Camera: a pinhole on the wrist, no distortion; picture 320 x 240 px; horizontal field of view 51.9 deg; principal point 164.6 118.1 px. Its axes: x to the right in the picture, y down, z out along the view. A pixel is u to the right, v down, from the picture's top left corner.
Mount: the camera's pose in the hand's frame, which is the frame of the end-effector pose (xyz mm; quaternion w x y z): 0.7 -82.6 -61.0 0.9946 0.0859 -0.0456 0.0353
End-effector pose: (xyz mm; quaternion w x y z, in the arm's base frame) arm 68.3 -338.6 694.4 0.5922 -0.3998 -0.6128 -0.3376
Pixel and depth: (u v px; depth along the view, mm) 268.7 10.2 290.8
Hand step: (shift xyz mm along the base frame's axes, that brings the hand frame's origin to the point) -294.3 99.4 72.5
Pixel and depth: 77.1 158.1 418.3
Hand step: -261.4 243.7 -166.4
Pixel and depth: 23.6 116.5 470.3
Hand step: -338.0 234.9 -254.4
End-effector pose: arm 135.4 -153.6 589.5 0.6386 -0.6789 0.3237 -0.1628
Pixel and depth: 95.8 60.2 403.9
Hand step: 170.3 306.8 201.9
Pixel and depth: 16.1 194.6 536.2
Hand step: 91.8 541.6 62.6
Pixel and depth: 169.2 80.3 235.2
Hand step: 129.6 131.3 126.7
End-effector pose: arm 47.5 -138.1 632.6 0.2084 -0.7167 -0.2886 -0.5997
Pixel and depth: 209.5 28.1 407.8
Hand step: 71.9 409.0 -45.9
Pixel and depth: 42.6 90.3 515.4
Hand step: 132.7 402.1 -316.9
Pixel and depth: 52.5 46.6 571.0
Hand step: 103.5 494.5 -330.8
